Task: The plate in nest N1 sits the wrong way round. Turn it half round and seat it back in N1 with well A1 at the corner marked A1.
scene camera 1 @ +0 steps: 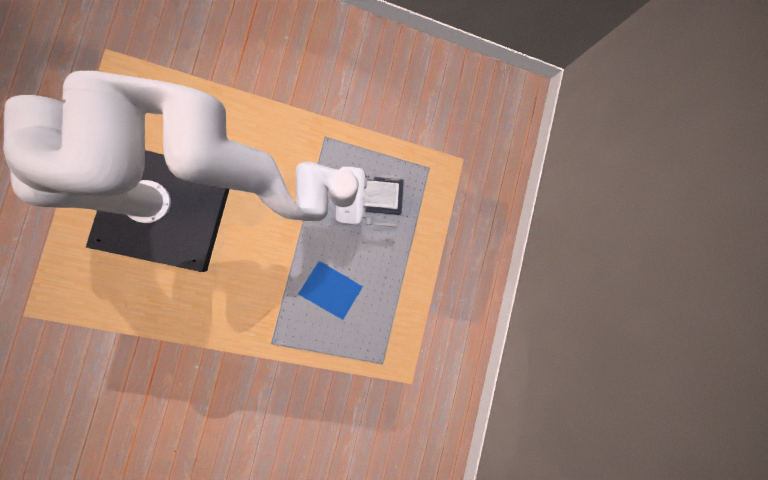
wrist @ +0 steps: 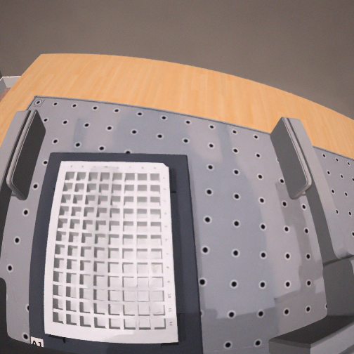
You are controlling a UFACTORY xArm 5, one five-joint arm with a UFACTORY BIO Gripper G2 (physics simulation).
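A white plate with a grid of square wells (scene camera 1: 382, 194) (wrist: 110, 250) lies in the dark nest (scene camera 1: 400, 198) (wrist: 187, 250). In the wrist view its cut corner is at the upper right, small marks run along its top and right edges, and the larger numbers are at the lower right. The nest's A1 label (wrist: 37, 342) is at the lower left, partly cut off by the frame. My gripper (scene camera 1: 380, 201) (wrist: 161, 159) is open and empty above the nest. In the wrist view the plate lies nearer the left finger; the right finger is well away from it.
A blue rectangle (scene camera 1: 330, 290) lies at an angle on the grey perforated board (scene camera 1: 390, 271) (wrist: 260, 225). The board is on a wooden table (scene camera 1: 436, 226) (wrist: 125, 70). The arm stands on a black base plate (scene camera 1: 181, 243) to the left.
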